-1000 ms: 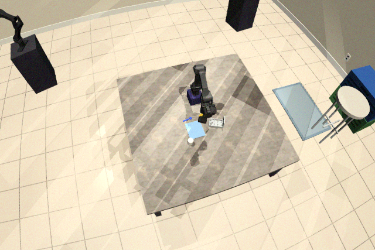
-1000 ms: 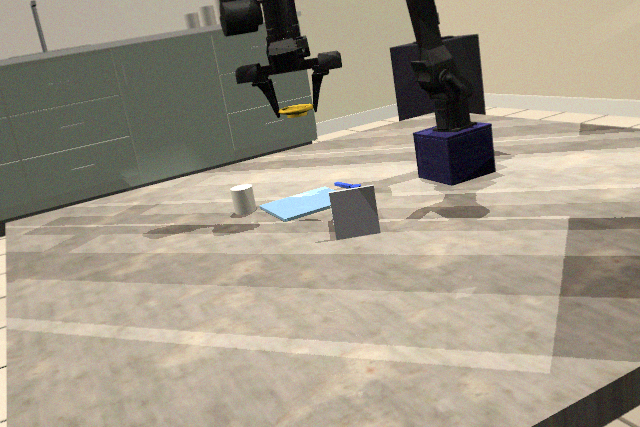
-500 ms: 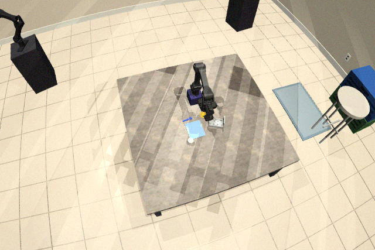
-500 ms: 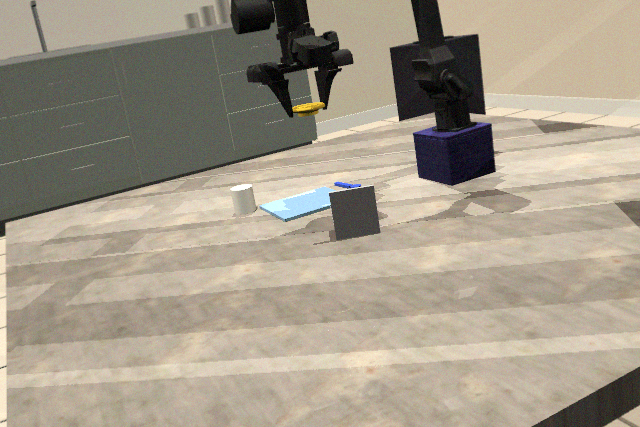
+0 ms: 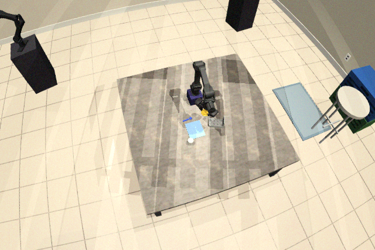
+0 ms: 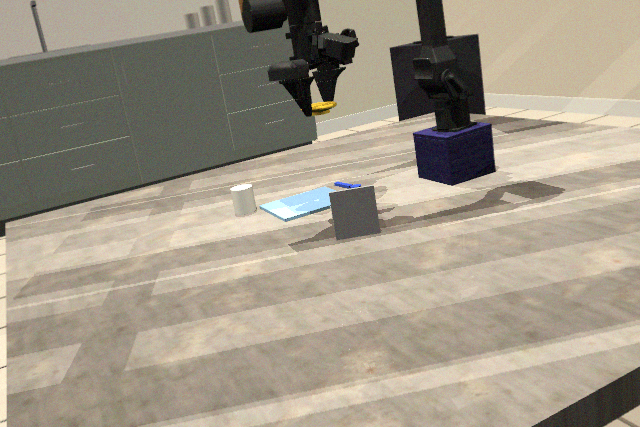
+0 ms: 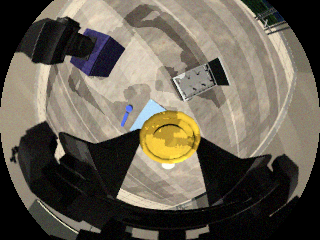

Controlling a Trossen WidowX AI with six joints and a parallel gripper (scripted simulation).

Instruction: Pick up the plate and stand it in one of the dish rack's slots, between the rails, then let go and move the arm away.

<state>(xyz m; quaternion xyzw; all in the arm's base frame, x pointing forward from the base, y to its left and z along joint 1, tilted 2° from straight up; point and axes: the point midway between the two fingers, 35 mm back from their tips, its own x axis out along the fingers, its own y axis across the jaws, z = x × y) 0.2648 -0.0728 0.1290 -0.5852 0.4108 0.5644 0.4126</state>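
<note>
Now: the dish rack 4 cm ahead of my gripper tip, 10 cm to the left of it and 16 cm below it. Round my gripper tip: blue spoon: 11 cm behind, 8 cm to the right, 18 cm below; yellow plate: 1 cm above; white cup: 9 cm ahead, 17 cm to the right, 16 cm below.
</note>
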